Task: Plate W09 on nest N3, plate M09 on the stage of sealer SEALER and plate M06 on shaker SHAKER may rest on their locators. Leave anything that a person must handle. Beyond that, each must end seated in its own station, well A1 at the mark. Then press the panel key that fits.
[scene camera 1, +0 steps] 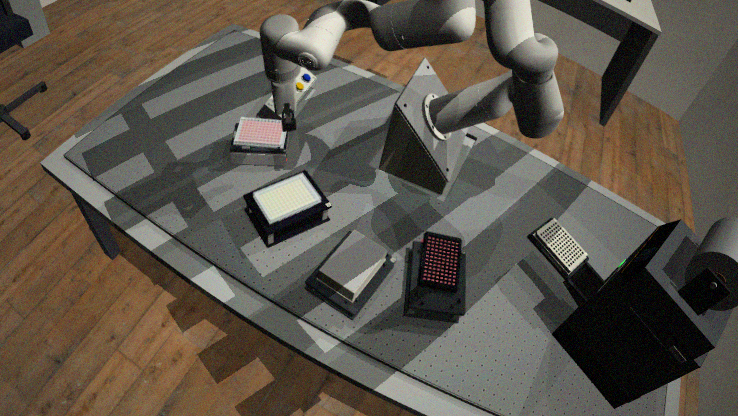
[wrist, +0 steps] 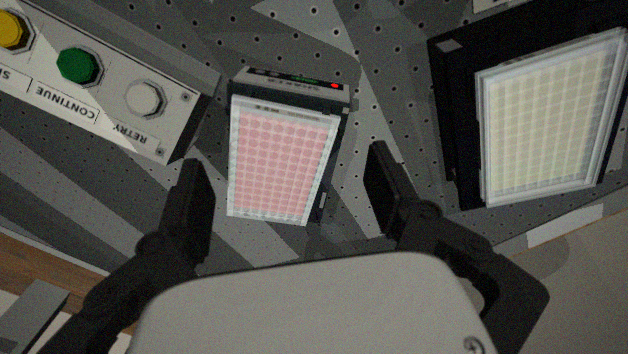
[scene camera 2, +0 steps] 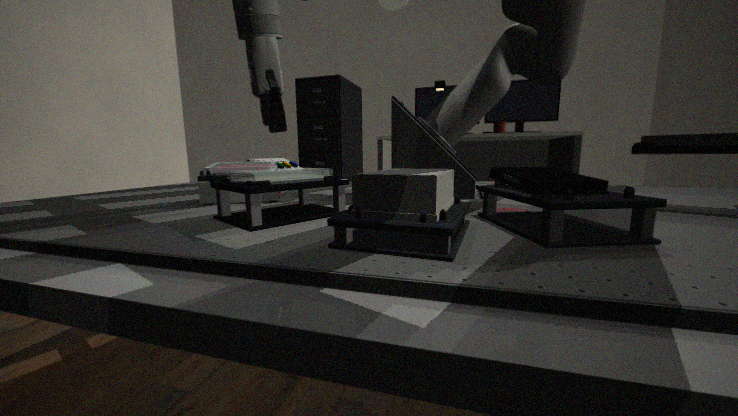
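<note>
My gripper [scene camera 1: 289, 124] [scene camera 2: 275, 126] [wrist: 289, 169] is open and empty, above and beside the shaker. A clear plate with pink wells [scene camera 1: 259, 132] [wrist: 280, 165], M06, rests on the shaker [scene camera 1: 258, 156] [wrist: 290, 86], whose red light shows; I cannot tell if it is fully down. A pale plate [scene camera 1: 561, 245] lies on the sealer's stage, in front of the black sealer [scene camera 1: 630, 320]. A clear plate with cream wells [scene camera 1: 286, 197] [wrist: 547, 120] sits on a raised black nest [scene camera 1: 268, 232] [wrist: 444, 100]. I cannot read which nest is N3. The key panel [scene camera 1: 311, 83] [wrist: 112, 82] has yellow, green and white keys in the wrist view.
A tall pale block [scene camera 1: 351, 266] [scene camera 2: 392, 193] stands on a low nest [scene camera 2: 397, 223]. A black plate with pink wells [scene camera 1: 440, 260] [scene camera 2: 547, 180] sits on another nest [scene camera 1: 434, 305] [scene camera 2: 646, 200]. The arm's wedge-shaped base [scene camera 1: 416, 149] stands behind the nests.
</note>
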